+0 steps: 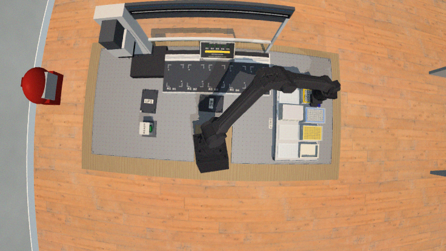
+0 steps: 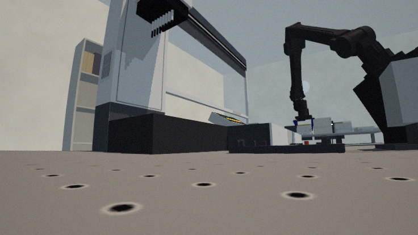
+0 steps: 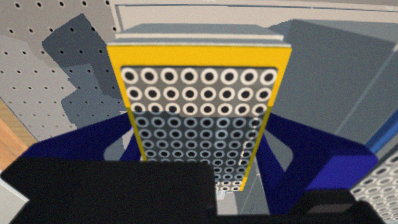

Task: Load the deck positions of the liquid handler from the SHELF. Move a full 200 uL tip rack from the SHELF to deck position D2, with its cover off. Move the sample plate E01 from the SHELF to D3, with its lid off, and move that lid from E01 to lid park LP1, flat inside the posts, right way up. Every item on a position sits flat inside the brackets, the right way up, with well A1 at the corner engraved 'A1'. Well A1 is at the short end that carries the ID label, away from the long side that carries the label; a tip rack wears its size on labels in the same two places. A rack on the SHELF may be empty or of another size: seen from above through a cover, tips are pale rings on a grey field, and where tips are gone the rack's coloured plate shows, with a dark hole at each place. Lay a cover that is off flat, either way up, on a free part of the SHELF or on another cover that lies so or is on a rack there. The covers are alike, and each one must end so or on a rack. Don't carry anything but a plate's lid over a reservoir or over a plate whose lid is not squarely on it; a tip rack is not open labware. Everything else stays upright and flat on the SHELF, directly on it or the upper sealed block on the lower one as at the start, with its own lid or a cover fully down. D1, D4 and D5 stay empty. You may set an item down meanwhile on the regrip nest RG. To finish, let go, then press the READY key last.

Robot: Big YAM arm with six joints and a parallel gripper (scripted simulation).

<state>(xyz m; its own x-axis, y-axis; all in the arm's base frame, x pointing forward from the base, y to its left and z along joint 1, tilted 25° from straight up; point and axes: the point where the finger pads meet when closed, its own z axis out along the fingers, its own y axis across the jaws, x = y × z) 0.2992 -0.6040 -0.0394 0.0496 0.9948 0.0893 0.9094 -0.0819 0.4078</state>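
The clear plate lid lies 130 mm to the left of my hand, 30 mm below it and 10 mm ahead of it. The rest, counted from my hand: white sealed block: 140 mm to the left, 100 mm behind, 20 mm above; then sample plate: 130 mm to the left, 30 mm below, 10 mm ahead; then yellow tip rack: 10 mm to the left, 10 mm behind, 10 mm above.
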